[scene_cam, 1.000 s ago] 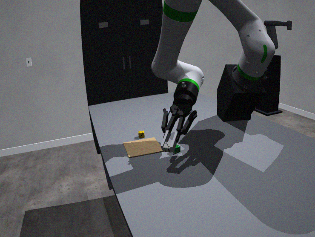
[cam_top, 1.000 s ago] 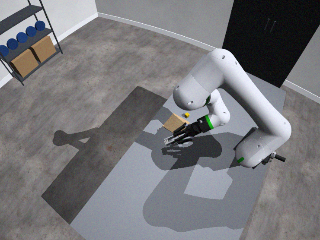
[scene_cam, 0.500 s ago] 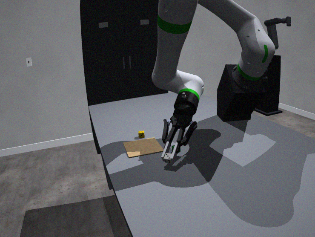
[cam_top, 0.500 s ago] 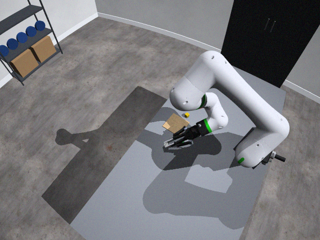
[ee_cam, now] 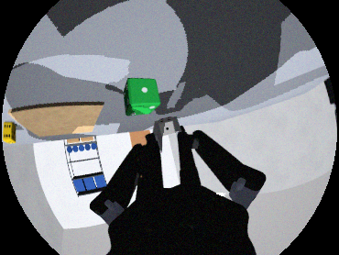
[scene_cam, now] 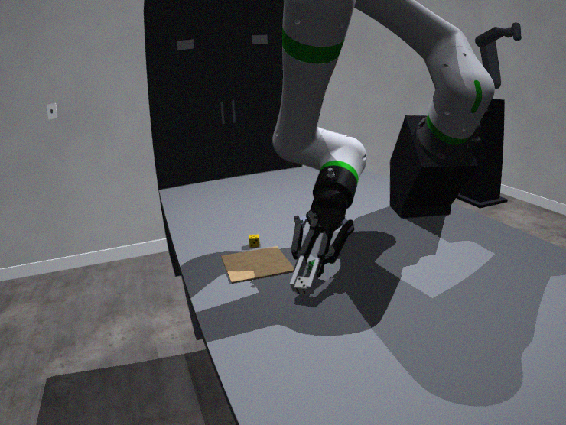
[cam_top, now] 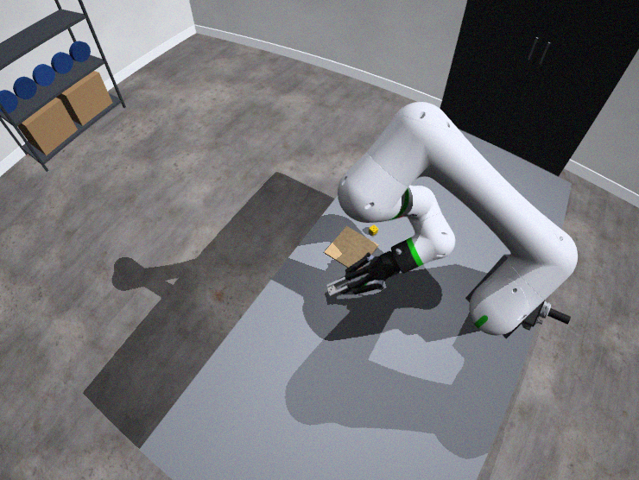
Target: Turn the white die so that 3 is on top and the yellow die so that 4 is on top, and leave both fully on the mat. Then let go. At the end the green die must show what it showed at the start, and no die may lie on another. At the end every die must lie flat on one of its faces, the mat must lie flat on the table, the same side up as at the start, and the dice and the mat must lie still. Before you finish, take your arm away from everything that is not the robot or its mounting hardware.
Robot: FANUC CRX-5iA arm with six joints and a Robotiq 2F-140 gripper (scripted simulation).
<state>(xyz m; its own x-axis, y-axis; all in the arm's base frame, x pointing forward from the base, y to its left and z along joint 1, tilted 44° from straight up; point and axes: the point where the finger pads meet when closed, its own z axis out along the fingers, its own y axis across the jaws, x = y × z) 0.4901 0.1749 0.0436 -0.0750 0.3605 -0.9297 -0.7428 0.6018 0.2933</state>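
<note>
My gripper is now 2 cm to the right of the white die, 1 cm short of it and 1 cm above it. The rest, counted from my hand: tan mat: 17 cm to the right, 6 cm ahead, 4 cm below; then green die: 7 cm to the right, 5 cm behind, 3 cm below; then yellow die: 27 cm to the right, 4 cm ahead, 3 cm below.
</note>
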